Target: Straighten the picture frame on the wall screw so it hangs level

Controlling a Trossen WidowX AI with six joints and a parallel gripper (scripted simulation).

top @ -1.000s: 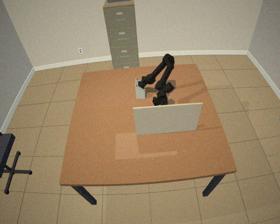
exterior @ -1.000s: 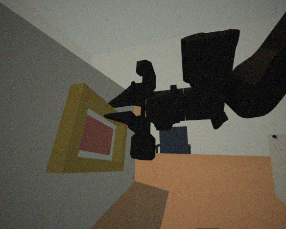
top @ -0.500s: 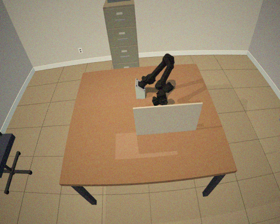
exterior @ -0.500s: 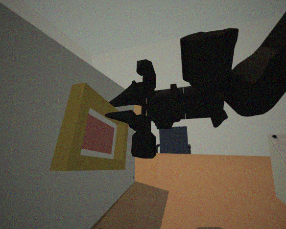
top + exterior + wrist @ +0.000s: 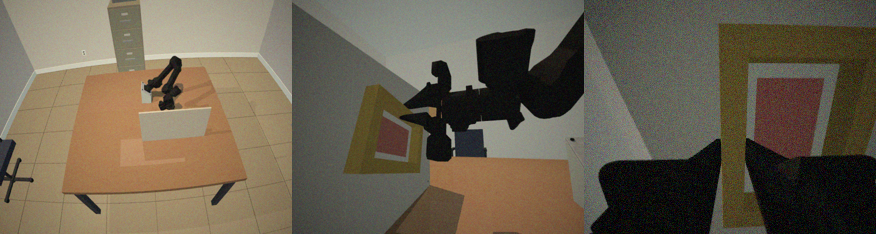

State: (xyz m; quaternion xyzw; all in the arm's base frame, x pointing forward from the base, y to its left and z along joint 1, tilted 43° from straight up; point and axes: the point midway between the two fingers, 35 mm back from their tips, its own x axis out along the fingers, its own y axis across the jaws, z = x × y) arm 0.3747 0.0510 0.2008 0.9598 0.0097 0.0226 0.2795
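Right now the picture frame is 50 mm below my gripper tip, 10 mm to the left of it and 10 mm ahead of it. From my gripper tip the other things lie so: grey wall panel 60 mm below, 20 mm to the left, 20 mm ahead.
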